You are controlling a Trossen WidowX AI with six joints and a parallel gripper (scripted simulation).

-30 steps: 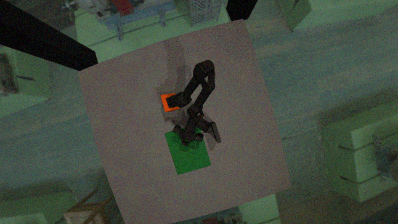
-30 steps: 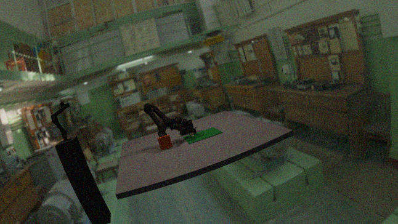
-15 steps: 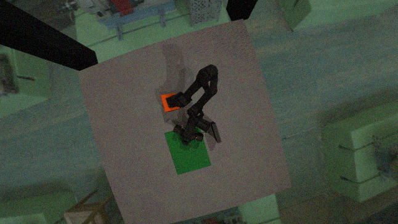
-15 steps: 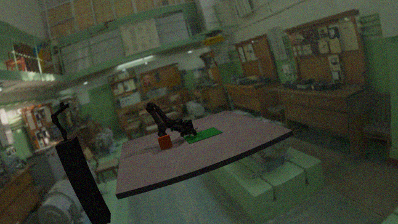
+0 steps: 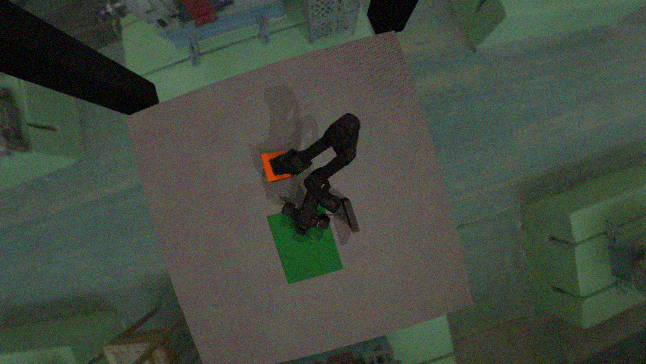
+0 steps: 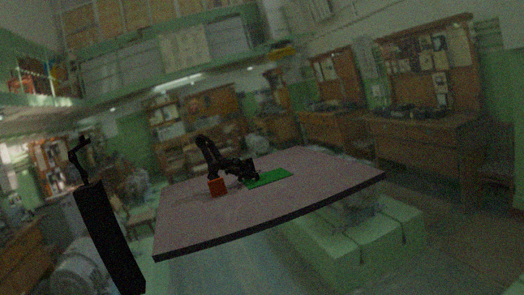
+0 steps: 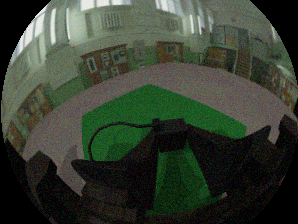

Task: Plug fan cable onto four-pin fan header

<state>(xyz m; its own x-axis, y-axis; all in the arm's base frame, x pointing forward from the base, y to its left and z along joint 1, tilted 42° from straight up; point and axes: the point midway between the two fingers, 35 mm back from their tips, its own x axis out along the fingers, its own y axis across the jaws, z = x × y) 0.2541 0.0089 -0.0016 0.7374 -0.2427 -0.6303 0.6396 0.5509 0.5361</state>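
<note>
My gripper tip is now 10 mm above the dark fan plug. From my gripper tip the other things lie so: green board: 60 mm ahead, 50 mm below; dark fan: 200 mm to the left, 20 mm above, 10 mm behind.
</note>
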